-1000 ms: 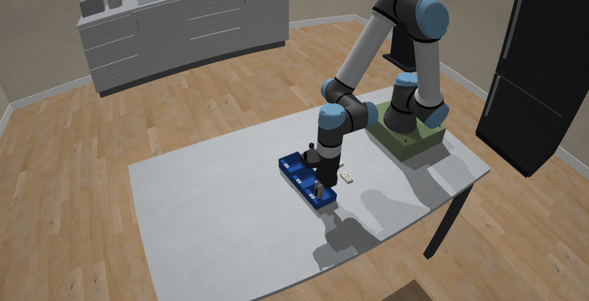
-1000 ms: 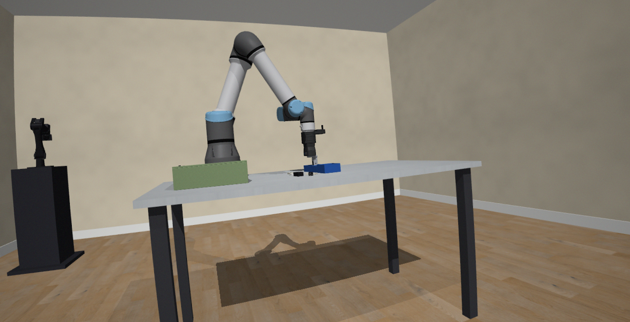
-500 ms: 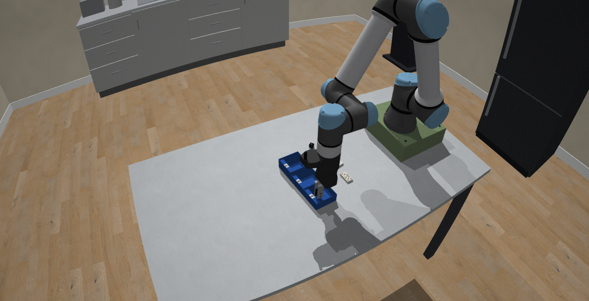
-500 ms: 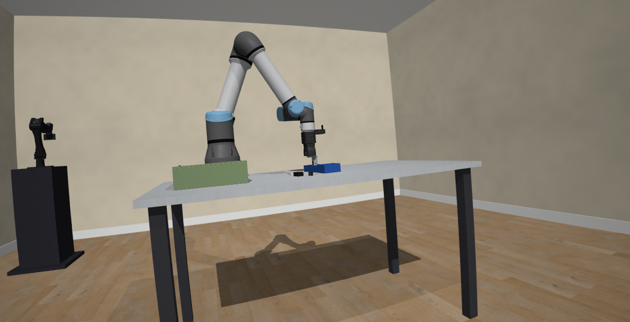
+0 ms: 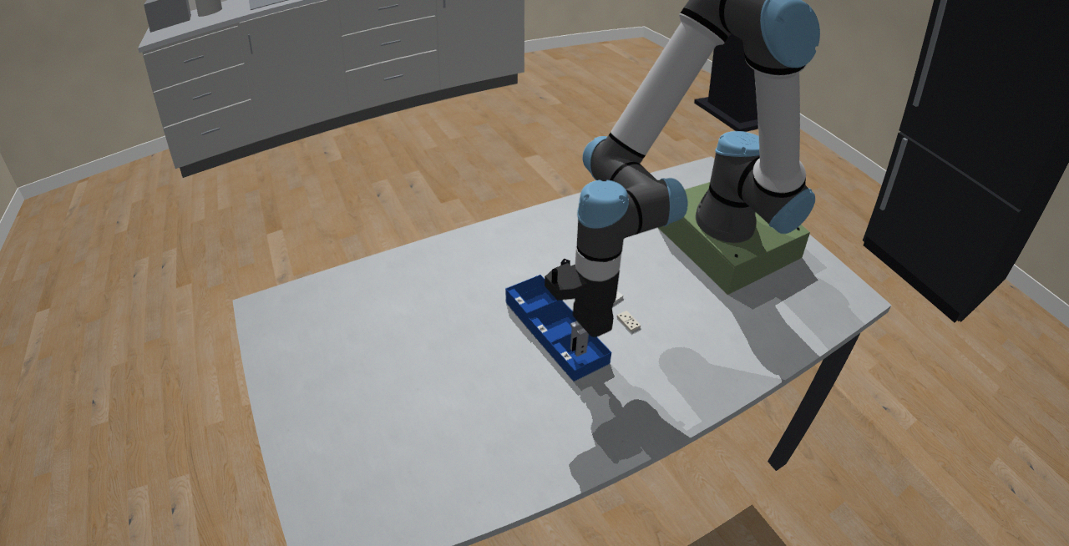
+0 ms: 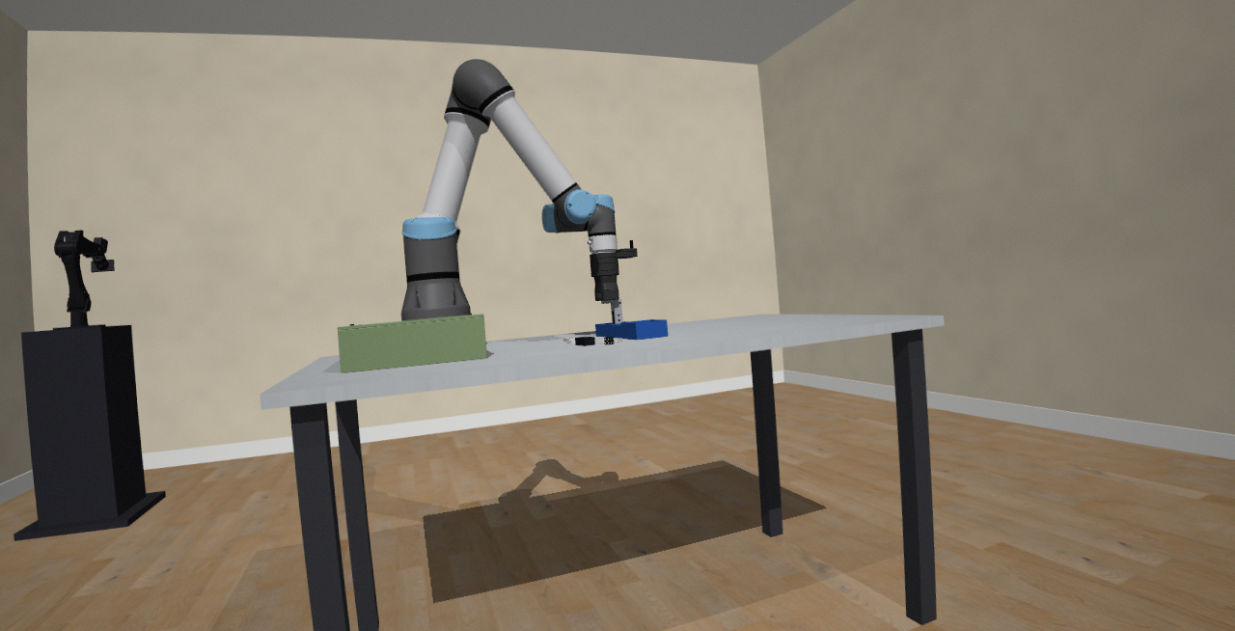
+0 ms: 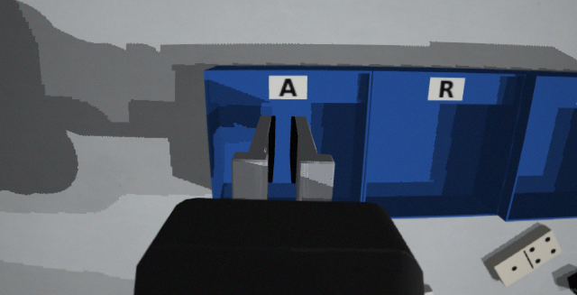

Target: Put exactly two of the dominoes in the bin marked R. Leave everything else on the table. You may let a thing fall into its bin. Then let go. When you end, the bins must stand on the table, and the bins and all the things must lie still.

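Right now my hand is 9 cm to the left of the blue three-compartment bin and 3 cm above it. Round my hand: black block: 16 cm behind, 19 cm to the right, 4 cm below; then small black die: 11 cm behind, 25 cm to the right, 4 cm below.
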